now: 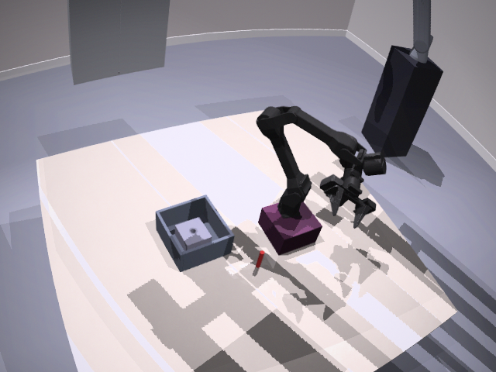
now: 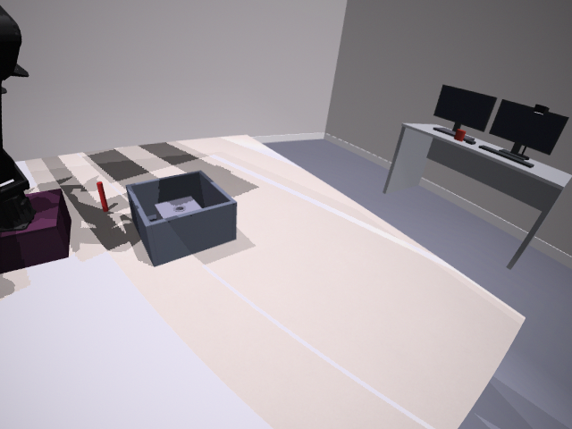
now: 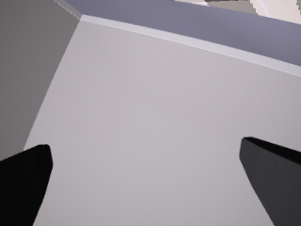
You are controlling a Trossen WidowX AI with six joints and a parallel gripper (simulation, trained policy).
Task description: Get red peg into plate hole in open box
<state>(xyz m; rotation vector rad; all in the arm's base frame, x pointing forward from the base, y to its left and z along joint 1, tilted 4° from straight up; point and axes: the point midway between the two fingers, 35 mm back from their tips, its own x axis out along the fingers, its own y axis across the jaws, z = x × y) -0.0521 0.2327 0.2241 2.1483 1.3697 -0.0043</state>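
Now: gripper tip 27 cm above the red peg, 17 cm short of it and 10 cm to the left of it. Also, from my gripper tip: pale plate: 36 cm ahead, 27 cm below, 22 cm to the right; then grey box: 36 cm ahead, 29 cm below, 22 cm to the right.
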